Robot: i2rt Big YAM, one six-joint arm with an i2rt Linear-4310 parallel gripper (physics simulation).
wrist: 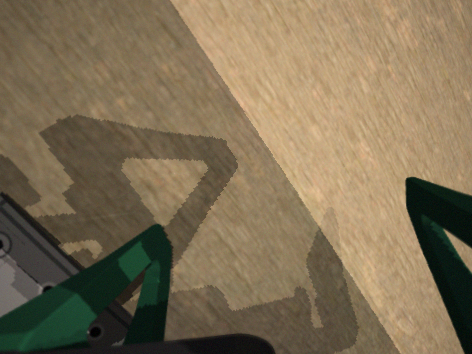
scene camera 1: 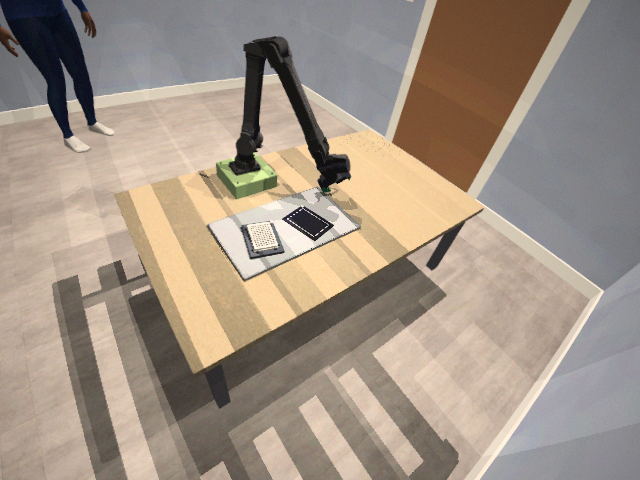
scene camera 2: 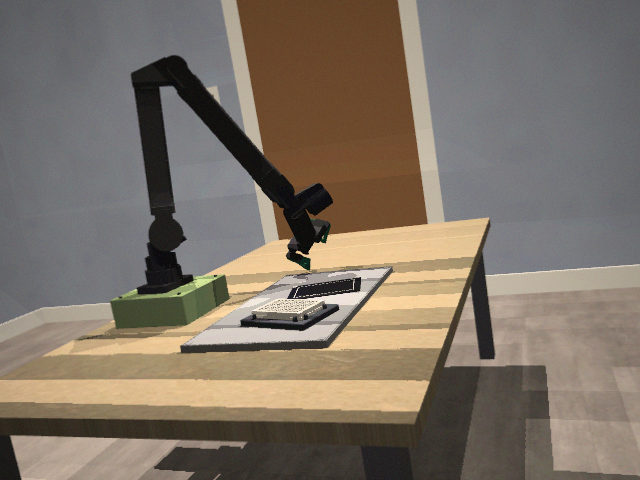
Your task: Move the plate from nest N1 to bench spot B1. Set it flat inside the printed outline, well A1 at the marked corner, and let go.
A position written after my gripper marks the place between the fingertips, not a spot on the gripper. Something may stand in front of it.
My gripper (scene camera 2: pixel 316 256) is open and holds nothing. A white well plate (scene camera 2: pixel 283 309) rests on a dark nest (scene camera 2: pixel 328 309). Further things: a dark mat with white outline (scene camera 2: pixel 347 285).
My gripper also shows in the wrist view (wrist: pixel 280 215). The dark mat with white outline is seen too in scene camera 1 (scene camera 1: pixel 303 219). The wrist view does not show the white well plate: it is out of frame.
